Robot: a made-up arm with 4 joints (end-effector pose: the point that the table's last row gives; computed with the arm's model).
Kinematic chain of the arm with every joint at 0, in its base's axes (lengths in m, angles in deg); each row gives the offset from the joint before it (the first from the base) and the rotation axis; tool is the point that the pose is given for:
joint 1: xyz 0 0 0.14 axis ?
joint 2: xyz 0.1 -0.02 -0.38 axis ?
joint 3: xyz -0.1 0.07 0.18 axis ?
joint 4: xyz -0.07 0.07 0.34 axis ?
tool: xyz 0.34 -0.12 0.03
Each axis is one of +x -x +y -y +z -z.
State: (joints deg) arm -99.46 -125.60 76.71 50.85
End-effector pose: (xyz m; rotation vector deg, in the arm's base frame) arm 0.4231 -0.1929 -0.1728 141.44 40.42 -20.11
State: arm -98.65 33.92 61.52 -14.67
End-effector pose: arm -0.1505 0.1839 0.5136 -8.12 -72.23 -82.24
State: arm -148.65 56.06 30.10 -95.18
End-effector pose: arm -0.0855 0.2638 -0.0999 -148.44 45.25 86.85
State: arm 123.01 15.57 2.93 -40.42
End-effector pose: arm 0.1146 -0.1699 -0.0175 -60.77 110.73 -28.92
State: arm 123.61 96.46 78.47 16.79
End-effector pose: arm -0.4358 -0.2588 -0.1935 97.18 -124.97 -11.67
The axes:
joint 1: +y
joint 2: -z
joint 3: -x
joint 4: +z

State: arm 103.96 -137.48 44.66 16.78
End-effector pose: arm 0.0947 -0.1627 0.4141 86.71 -5.99 102.59
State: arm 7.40 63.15 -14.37 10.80
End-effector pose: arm 0.1979 -0.1893 0.2780 8.49 -2.09 -52.67
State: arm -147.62 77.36 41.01 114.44
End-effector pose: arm -0.4635 0.3159 0.6736 -36.93 -101.11 15.74
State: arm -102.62 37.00 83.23 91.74
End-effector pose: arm 0.4781 0.4046 0.5999 -53.43 -17.17 -1.12
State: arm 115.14 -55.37 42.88 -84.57
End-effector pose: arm 0.2972 -0.1654 0.1577 -32.92 71.52 -2.50
